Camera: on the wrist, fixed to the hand. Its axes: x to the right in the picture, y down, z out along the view.
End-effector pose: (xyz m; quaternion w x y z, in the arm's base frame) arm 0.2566 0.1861 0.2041 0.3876 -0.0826 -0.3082 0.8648
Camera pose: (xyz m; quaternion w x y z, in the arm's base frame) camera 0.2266 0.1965 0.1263 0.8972 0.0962 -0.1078 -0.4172
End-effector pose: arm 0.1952 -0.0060 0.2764 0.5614 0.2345 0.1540 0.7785
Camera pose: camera 0.1121 -0.0045 0.2638 0.7641 -0.3543 0.2493 -0.4780
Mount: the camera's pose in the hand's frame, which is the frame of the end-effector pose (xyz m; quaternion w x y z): 0.0206 0.0598 -0.0554 0.0122 -0.1104 0.1860 -0.9763
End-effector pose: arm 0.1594 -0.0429 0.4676 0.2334 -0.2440 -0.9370 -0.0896
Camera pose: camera 0.1952 0.0018 0.5292 0.0627 0.9027 -0.1963 -0.3778
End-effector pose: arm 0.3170 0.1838 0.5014 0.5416 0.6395 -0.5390 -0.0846
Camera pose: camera 0.3279 0.2111 0.5802 0.0949 0.4900 0.7278 -0.4703
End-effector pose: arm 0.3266 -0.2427 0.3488 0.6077 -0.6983 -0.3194 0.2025
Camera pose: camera 0.3904 -0.2717 0.3024 0.1874 0.1986 -0.5950 -0.7560
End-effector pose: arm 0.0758 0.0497 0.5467 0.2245 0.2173 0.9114 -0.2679
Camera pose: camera 0.0739 0.1334 0.5544 0.4043 0.8620 -0.2946 0.0814
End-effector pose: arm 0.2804 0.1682 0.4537 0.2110 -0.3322 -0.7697 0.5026
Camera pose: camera 0.3206 0.2346 0.4213 0.5997 0.6306 -0.3500 -0.3466
